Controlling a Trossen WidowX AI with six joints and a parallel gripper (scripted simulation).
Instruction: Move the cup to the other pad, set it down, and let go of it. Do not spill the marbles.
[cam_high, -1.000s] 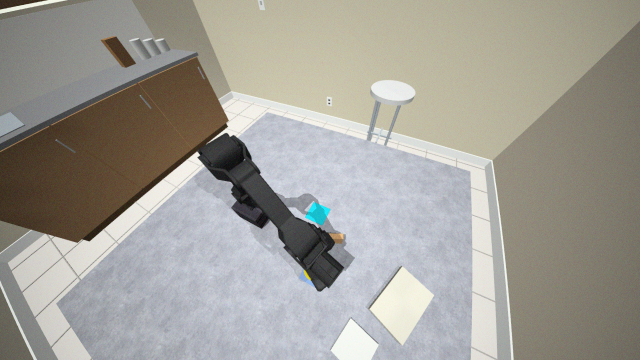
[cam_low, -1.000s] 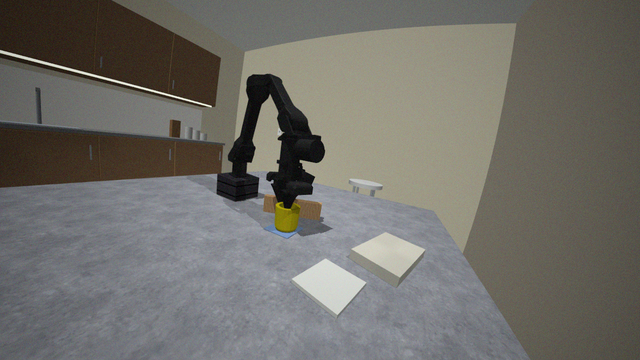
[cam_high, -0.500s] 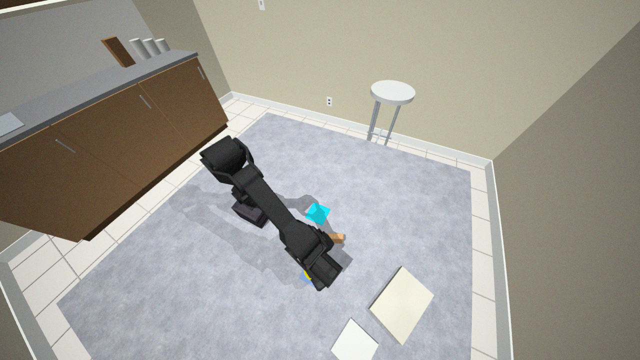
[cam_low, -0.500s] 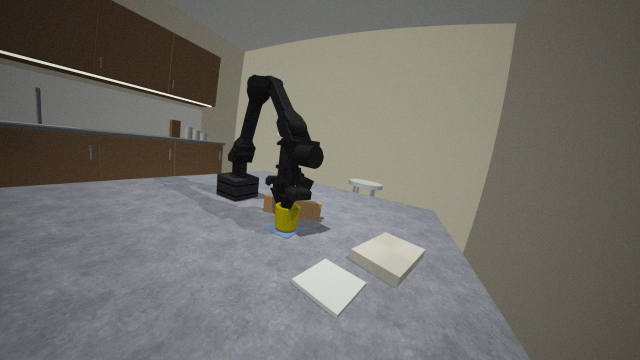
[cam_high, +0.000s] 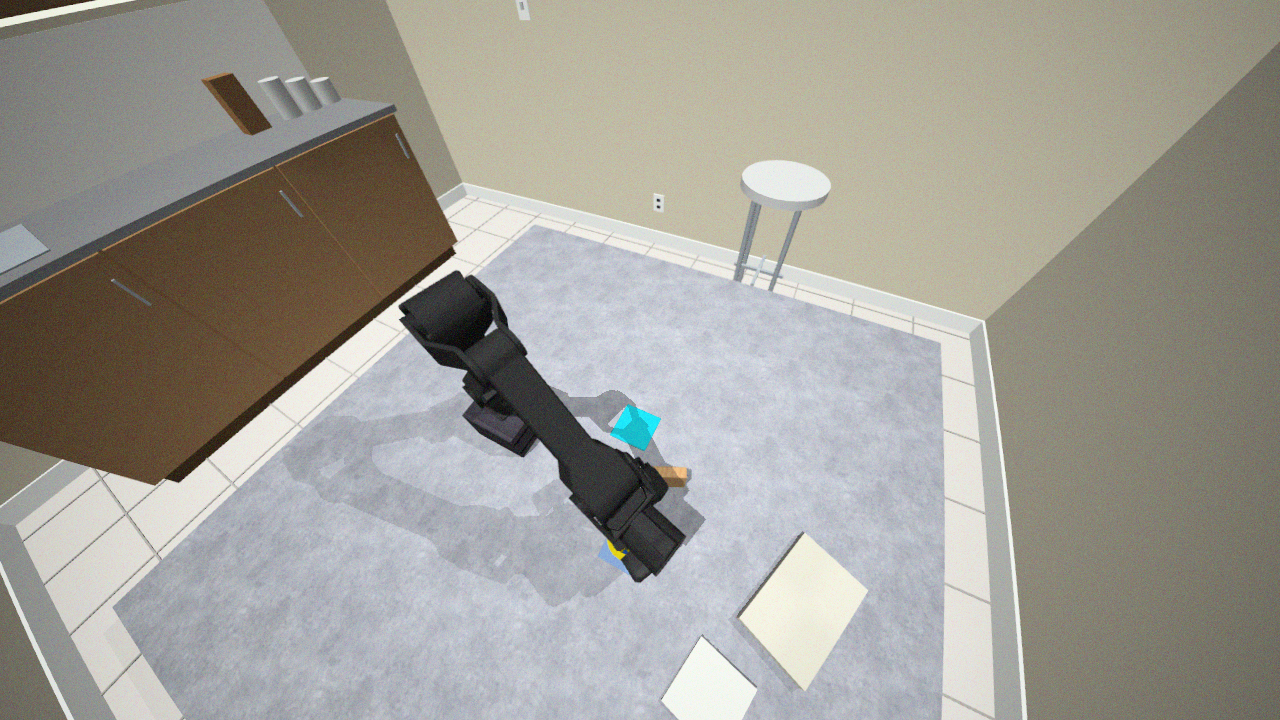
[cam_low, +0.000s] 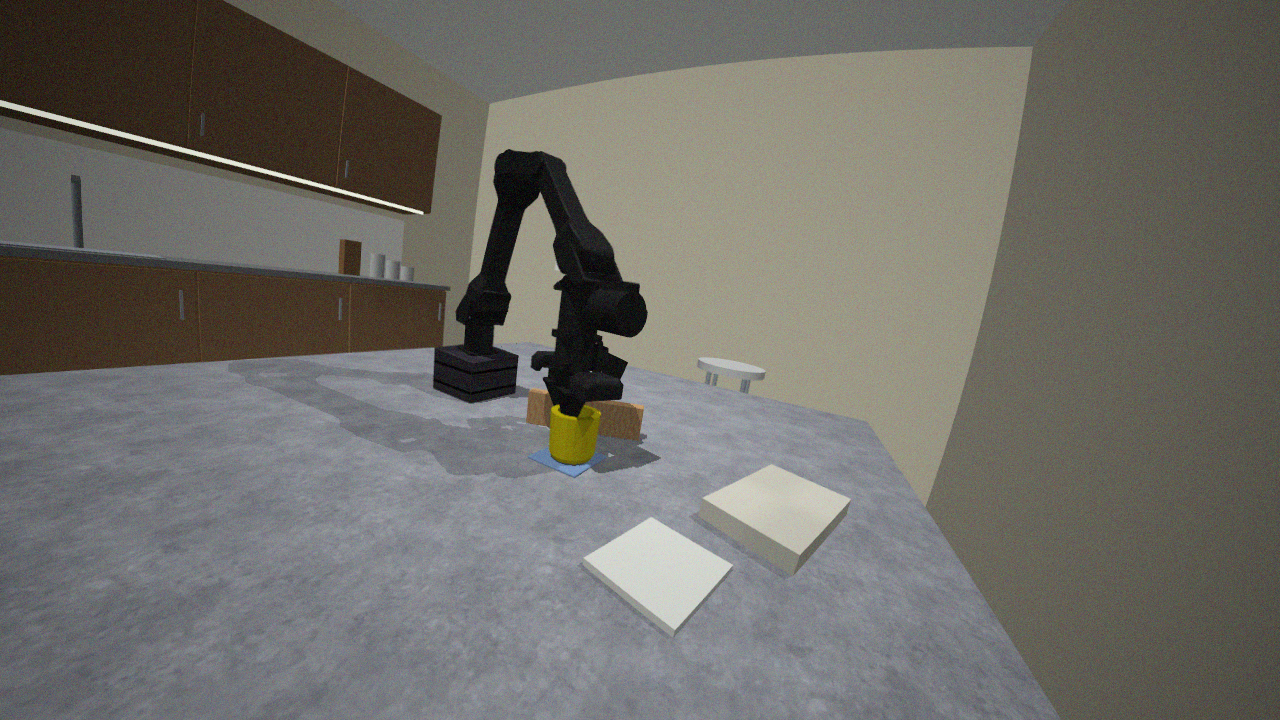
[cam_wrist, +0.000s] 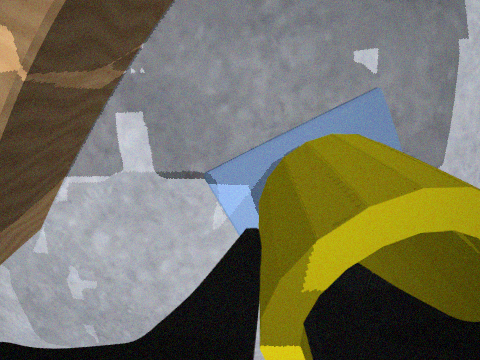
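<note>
The light blue pad lies 40 mm below my gripper tip, 30 mm ahead of it and 10 mm to the right of it. Round my gripper tip: wooden bar 80 mm to the left, 40 mm behind, 20 mm below; then yellow cup 20 mm ahead, 10 mm to the right.
</note>
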